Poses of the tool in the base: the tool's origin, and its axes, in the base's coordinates. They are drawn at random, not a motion.
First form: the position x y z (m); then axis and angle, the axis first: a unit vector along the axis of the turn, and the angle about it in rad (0 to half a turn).
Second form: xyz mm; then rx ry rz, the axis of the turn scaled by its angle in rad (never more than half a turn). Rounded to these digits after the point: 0 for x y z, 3 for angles.
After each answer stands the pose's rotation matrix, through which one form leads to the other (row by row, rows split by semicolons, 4 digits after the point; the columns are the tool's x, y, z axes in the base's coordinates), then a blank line. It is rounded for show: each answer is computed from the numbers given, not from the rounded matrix.
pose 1, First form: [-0.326 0.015 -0.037 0.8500 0.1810 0.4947 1.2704]
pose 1, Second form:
[-326 15 -37 1.080 0.230 0.628]
0.8046 -0.3642 0.4690; 0.5809 0.3190 -0.7489; 0.1232 0.8750 0.4682

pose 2, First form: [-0.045 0.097 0.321 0.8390 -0.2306 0.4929 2.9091]
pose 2, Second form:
[-45 97 321 2.441 -0.671 1.434]
0.4157 -0.4953 0.7628; -0.2682 -0.8682 -0.4176; 0.8691 -0.0310 -0.4938

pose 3, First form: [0.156 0.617 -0.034 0.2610 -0.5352 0.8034 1.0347]
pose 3, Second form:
[156 617 -34 0.270 -0.554 0.831]
0.5441 -0.7590 -0.3575; 0.6223 0.6509 -0.4347; 0.5627 0.0140 0.8265

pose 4, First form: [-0.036 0.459 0.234 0.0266 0.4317 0.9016 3.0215]
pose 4, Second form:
[-36 459 234 0.080 1.304 2.724]
-0.9914 -0.0851 0.0995; 0.1309 -0.6214 0.7725; -0.0039 0.7789 0.6272

